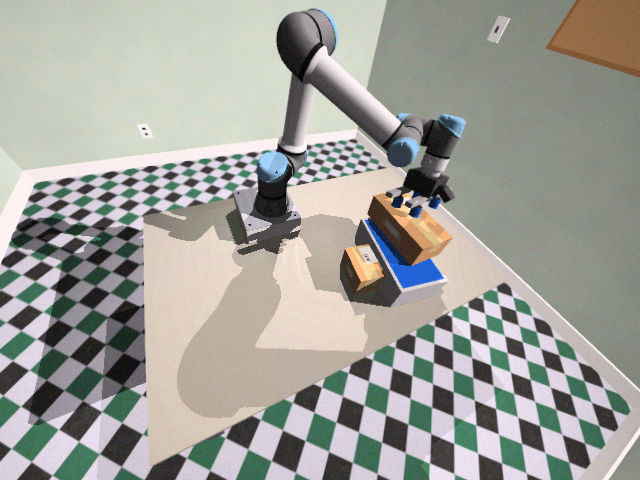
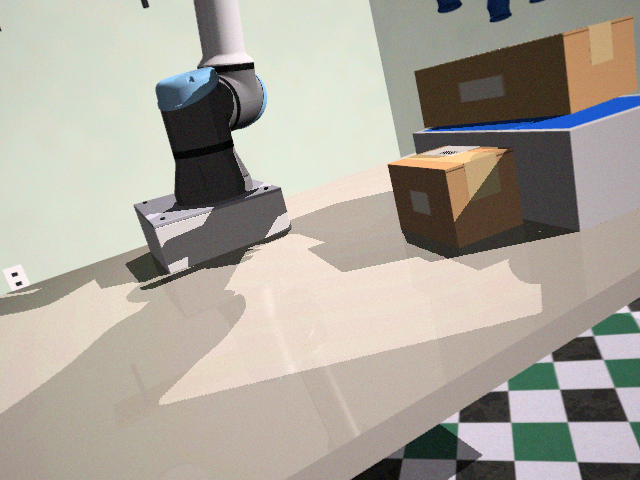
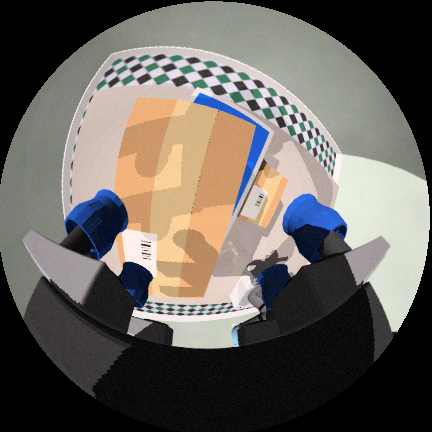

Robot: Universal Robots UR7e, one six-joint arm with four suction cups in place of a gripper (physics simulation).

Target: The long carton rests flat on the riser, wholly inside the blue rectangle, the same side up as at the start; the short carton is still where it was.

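Places are measured from the arm's base along level axes (x back, y right, z up), in centimetres.
Where they show: end effector, tool point: (image 2: 496, 2) (image 3: 204, 255); arm's base, origin of the base link: (image 1: 272, 205) (image 2: 215, 194) (image 3: 260, 291).
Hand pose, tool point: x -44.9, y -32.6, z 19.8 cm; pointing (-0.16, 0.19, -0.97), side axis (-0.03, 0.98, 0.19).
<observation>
Things, the pixels of their top centre, and the offset from my tool point. "pt": a spot on its surface instead. Level surfaces: height alone.
- long brown carton, middle of its top: (image 3: 168, 226) (image 2: 509, 46) (image 1: 411, 215) dz -6.7, dx +0.8, dy -3.2 cm
- riser, middle of its top: (image 2: 528, 115) (image 3: 204, 177) (image 1: 401, 247) dz -17.0, dx -4.3, dy +2.8 cm
- Blue rectangle, surface spot: (image 2: 589, 116) pt dz -17.0, dx -16.4, dy +10.5 cm
- short carton, middle of its top: (image 2: 444, 156) (image 3: 265, 196) (image 1: 364, 261) dz -18.7, dx -0.7, dy +19.2 cm
- beige table, its level: dz -29.0 cm
The long brown carton (image 1: 404, 227) (image 2: 491, 87) (image 3: 185, 200) lies on the riser (image 1: 421, 294) (image 2: 604, 170), tape and barcode label on top. It looks level. Blue rectangle (image 1: 423, 273) (image 2: 589, 116) (image 3: 260, 140) shows along its side towards the short carton and past one end. None shows along the opposite long side, where the carton appears to jut past the riser's edge. The short carton (image 1: 361, 268) (image 2: 454, 198) (image 3: 265, 197) stands upright on the table beside the riser, label up. My suction gripper (image 1: 415, 201) (image 2: 498, 9) (image 3: 206, 240) is off and empty, its cups above the long carton with a gap.
The arm's grey base (image 1: 268, 229) (image 2: 217, 232) stands on the beige table (image 1: 310, 330) (image 2: 330, 330). Walls stand behind the table and along its right side. Checkered floor (image 1: 392, 403) (image 2: 542, 444) shows beyond the table's edges.
</observation>
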